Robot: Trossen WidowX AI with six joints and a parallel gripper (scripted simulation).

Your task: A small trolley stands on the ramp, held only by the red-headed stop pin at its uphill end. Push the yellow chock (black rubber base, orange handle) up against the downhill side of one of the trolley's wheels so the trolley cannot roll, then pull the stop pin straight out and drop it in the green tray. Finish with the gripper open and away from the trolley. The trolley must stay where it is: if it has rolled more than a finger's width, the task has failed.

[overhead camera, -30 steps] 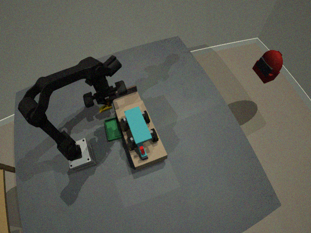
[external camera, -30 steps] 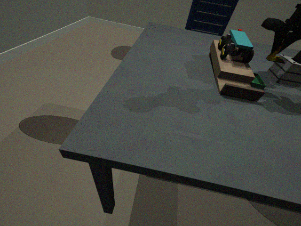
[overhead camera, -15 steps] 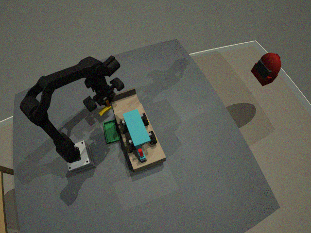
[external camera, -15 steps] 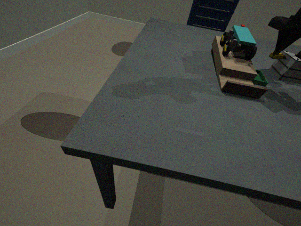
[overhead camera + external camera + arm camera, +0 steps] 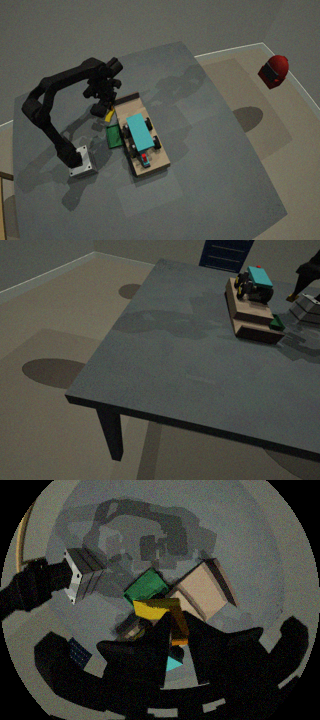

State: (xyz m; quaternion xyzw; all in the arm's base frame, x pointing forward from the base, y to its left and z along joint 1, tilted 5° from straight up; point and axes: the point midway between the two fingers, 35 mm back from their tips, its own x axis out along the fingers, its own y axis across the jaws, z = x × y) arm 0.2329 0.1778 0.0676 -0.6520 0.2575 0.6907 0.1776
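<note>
The yellow chock lies 2 cm to the right of my gripper tip, 1 cm below it and 1 cm behind it. Also, from my gripper tip: teal-topped trolley (16 cm to the right, 10 cm ahead, 4 cm below); then green tray (16 cm below, 7 cm to the right, 3 cm behind); then dark stop bar (12 cm to the left, 12 cm below, 8 cm ahead).
</note>
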